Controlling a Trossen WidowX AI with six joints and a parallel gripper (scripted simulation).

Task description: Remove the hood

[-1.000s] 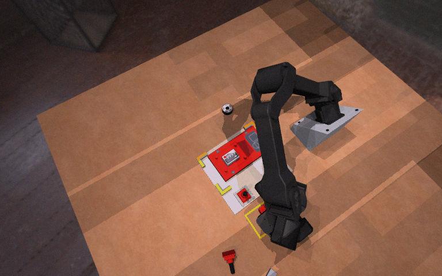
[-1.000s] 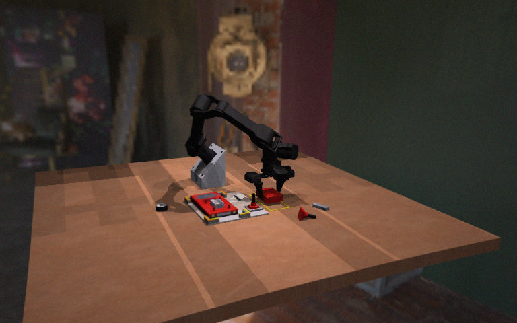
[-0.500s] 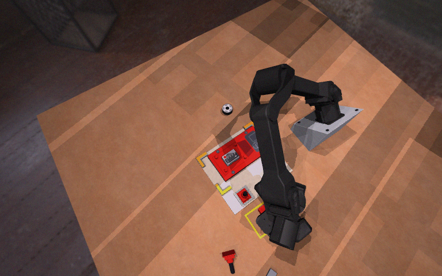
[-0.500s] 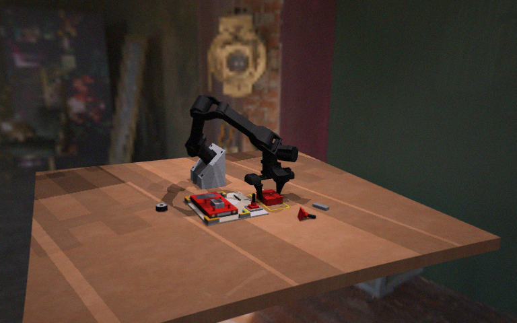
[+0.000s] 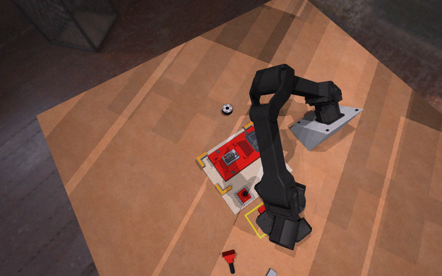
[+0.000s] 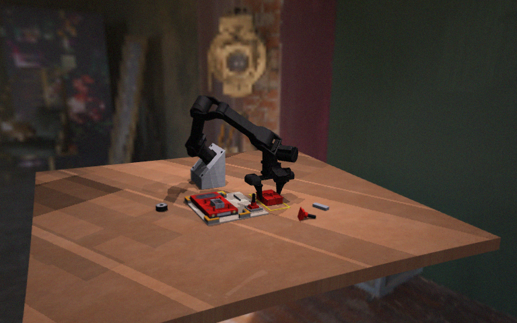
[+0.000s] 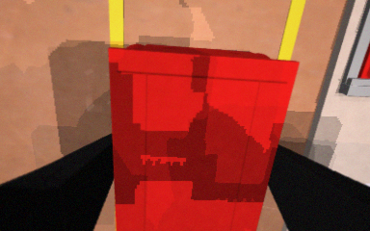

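The red hood lies 10 mm above my gripper tip. Also, from my gripper tip: black wheel: 60 mm behind, 400 mm to the right.
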